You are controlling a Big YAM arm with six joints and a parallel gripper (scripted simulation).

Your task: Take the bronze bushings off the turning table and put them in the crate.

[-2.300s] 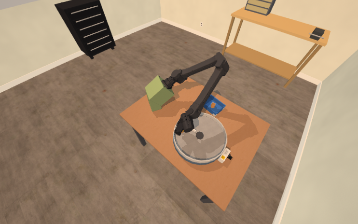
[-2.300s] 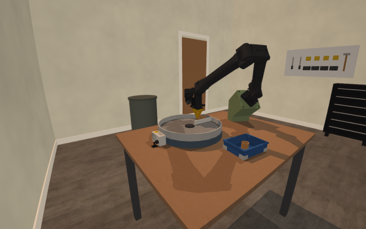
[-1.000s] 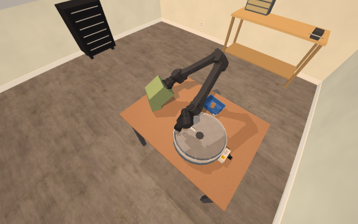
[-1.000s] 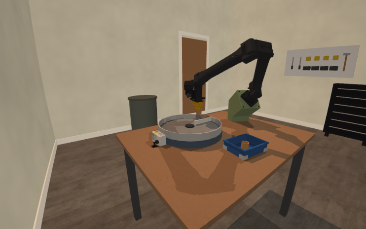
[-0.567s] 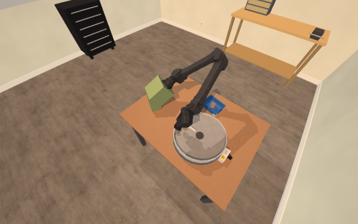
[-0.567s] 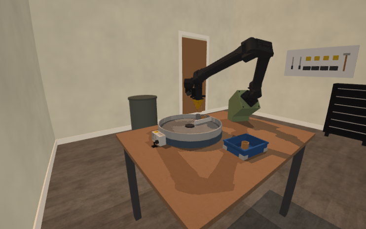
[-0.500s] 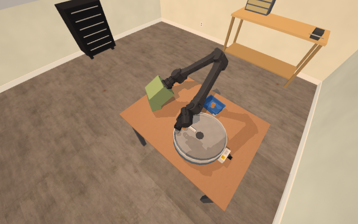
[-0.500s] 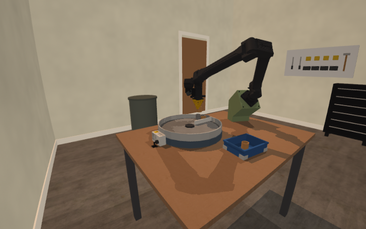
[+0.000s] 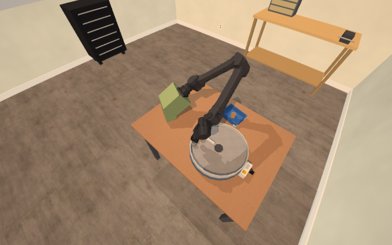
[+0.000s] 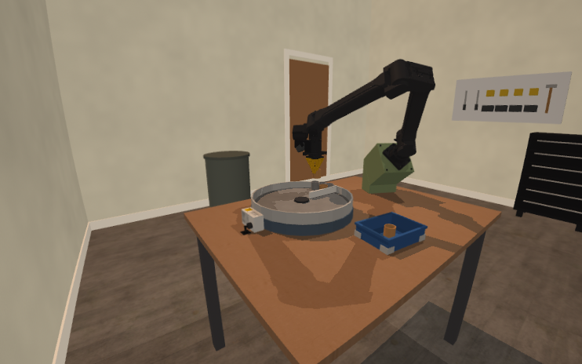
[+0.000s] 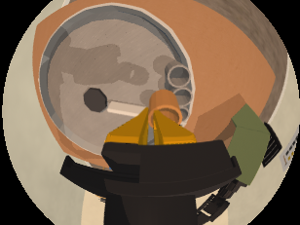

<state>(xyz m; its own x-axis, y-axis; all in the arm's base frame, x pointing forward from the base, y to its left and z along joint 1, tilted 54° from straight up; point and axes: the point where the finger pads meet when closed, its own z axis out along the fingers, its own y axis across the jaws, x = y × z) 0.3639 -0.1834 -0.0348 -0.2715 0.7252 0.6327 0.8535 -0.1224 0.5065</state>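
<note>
The blue crate lies 20 mm behind my hand, 420 mm to the left of it and 130 mm below it. Round my hand: grey turning table 110 mm ahead, 70 mm to the left, 100 mm below.
</note>
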